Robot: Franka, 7 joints.
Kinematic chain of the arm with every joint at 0, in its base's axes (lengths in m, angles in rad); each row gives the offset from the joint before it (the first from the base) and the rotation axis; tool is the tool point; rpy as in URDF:
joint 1: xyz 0 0 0.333 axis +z
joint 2: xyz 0 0 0 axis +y
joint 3: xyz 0 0 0.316 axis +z
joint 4: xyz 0.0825 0 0 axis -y
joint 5: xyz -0.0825 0 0.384 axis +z
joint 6: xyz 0 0 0 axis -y
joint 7: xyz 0.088 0 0 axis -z
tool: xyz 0 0 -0.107 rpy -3.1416 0 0
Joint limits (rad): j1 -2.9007..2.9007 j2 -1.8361..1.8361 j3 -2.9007..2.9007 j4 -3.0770..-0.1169 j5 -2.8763..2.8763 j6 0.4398..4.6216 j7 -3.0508..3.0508
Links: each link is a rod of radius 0.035 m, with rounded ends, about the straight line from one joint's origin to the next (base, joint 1, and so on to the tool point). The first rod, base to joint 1, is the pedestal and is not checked.
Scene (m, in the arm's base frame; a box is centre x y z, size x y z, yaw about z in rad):
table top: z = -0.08
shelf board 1: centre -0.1 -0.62 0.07 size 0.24 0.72 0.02 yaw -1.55
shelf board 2: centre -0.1 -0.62 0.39 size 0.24 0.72 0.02 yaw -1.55
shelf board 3: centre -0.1 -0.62 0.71 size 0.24 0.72 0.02 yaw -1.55
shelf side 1: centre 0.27 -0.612 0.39 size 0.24 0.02 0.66 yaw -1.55
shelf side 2: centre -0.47 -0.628 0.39 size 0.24 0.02 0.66 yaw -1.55
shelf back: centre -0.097 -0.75 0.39 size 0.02 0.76 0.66 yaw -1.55
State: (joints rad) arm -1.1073 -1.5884 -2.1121 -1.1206 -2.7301 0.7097 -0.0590
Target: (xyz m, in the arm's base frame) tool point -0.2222 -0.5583 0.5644
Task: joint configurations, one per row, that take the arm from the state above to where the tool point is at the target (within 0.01 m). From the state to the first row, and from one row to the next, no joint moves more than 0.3 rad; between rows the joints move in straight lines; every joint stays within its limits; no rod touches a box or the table.
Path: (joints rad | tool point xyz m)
1: -0.9727 -1.4987 -1.9301 -1.3644 -2.5437 0.6197 -0.1105 | -0.6068 0.3000 0.1697
2: -0.8382 -1.4091 -1.7482 -1.6082 -2.3572 0.5298 -0.1619 | -0.6321 0.1015 0.2467
3: -0.7036 -1.3194 -1.5662 -1.8520 -2.1708 0.4398 -0.2134 | -0.5777 -0.0834 0.3277
4: -0.4159 -1.2168 -1.5200 -1.8772 -2.3937 0.5823 -0.1619 | -0.5392 -0.2731 0.4038
5: -0.1283 -1.1142 -1.4738 -1.9024 -2.6166 0.7248 -0.1105 | -0.4178 -0.4449 0.4854
6: 0.1594 -1.0115 -1.4276 -1.9276 -2.8395 0.8674 -0.0590 | -0.2222 -0.5583 0.5644

